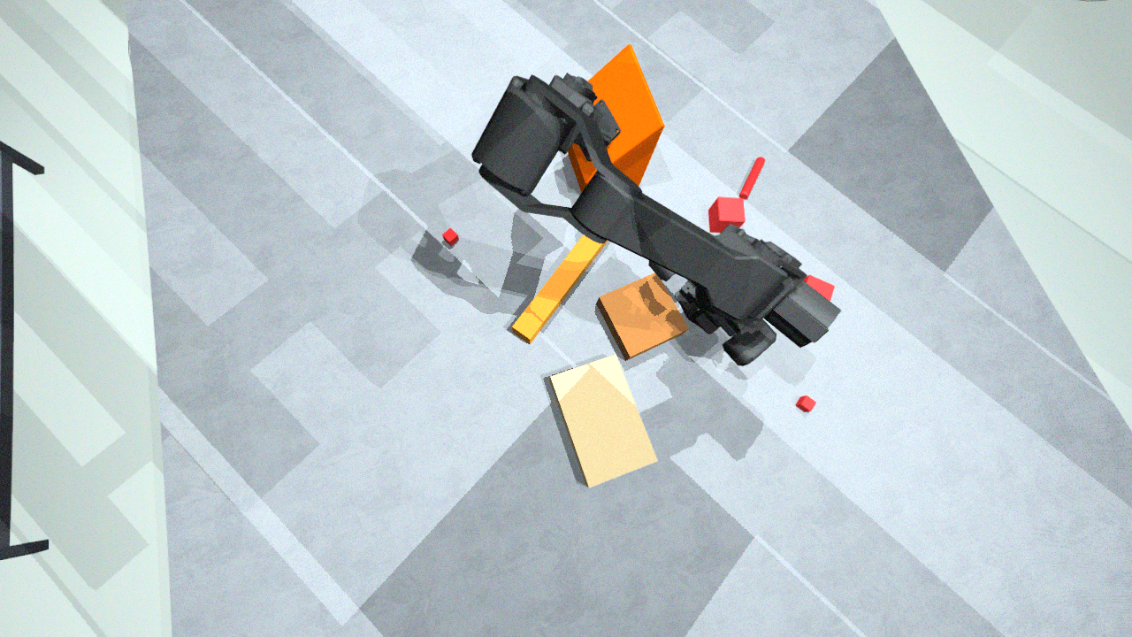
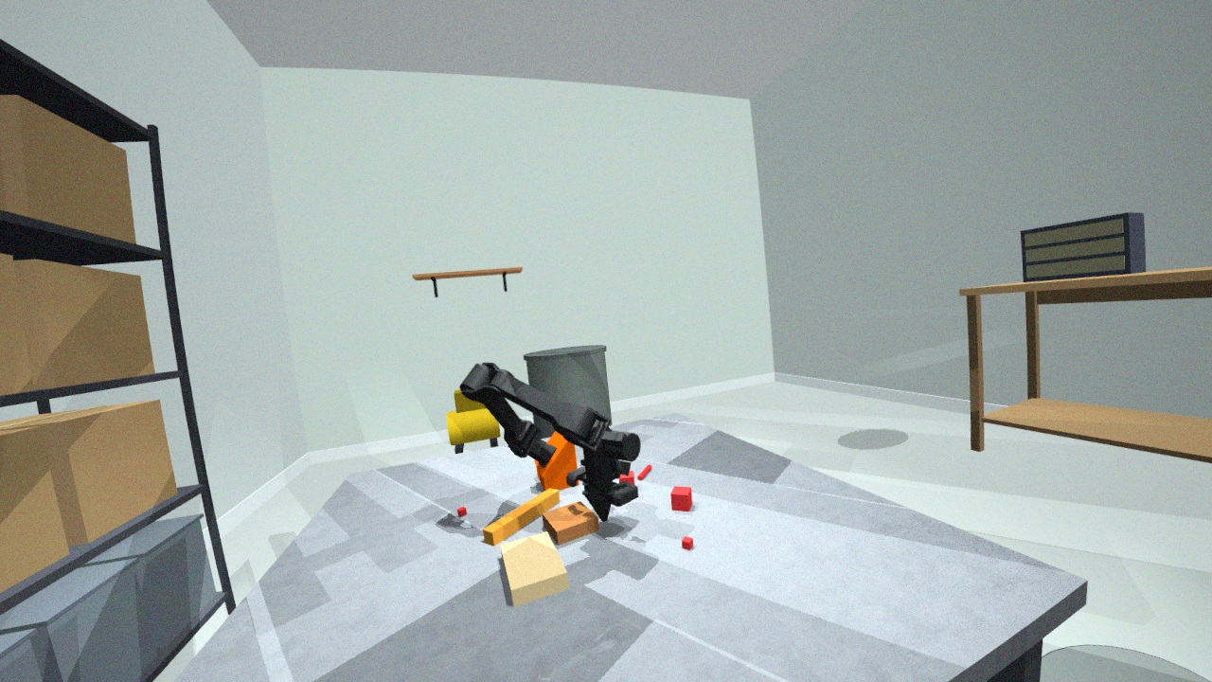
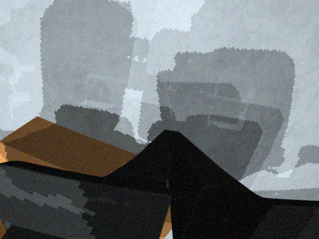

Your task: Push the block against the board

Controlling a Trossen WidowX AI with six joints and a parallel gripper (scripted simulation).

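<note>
My gripper tip is now 3 cm past the square block, 7 cm to the left of it and 1 cm below it. Round my gripper tip: long yellow board: 12 cm behind, 15 cm to the right, 1 cm above; then red stick: 18 cm behind, 21 cm to the left; then cream slab: 9 cm ahead, 19 cm to the right, 1 cm above.
</note>
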